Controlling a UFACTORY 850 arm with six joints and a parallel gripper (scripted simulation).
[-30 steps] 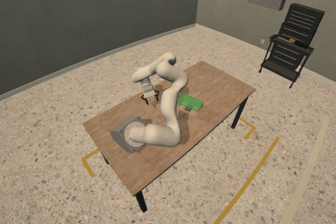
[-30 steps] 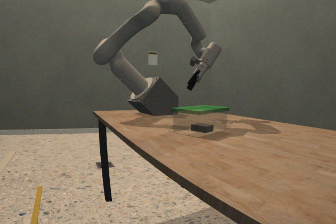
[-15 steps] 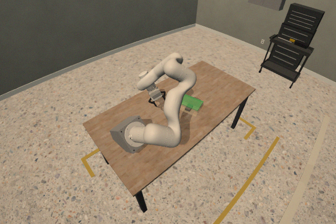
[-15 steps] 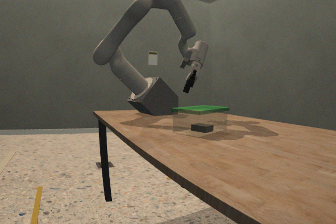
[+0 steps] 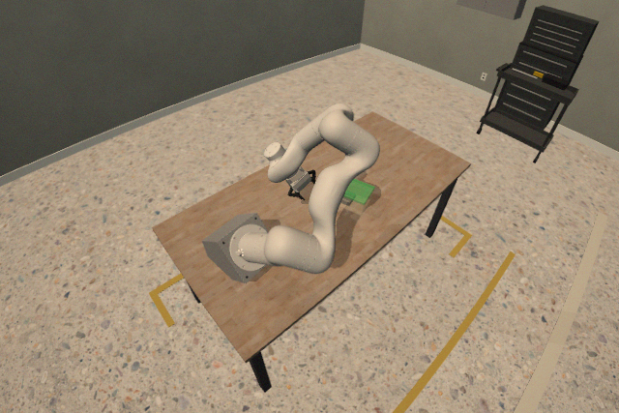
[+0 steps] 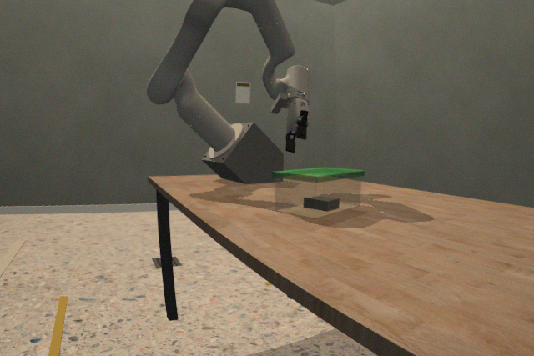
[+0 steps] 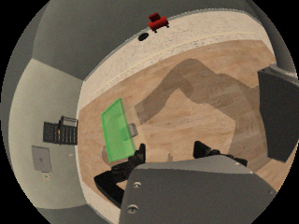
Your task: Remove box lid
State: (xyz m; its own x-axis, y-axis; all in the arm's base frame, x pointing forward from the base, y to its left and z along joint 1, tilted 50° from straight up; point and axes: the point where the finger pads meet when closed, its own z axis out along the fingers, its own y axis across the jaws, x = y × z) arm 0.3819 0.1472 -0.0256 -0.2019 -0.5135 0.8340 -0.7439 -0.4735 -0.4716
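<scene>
The green lid is 24 cm ahead of my hand, 5 cm to the right of it and 7 cm below it. Round my hand: box: 24 cm ahead, 5 cm to the right, 12 cm below.
</scene>
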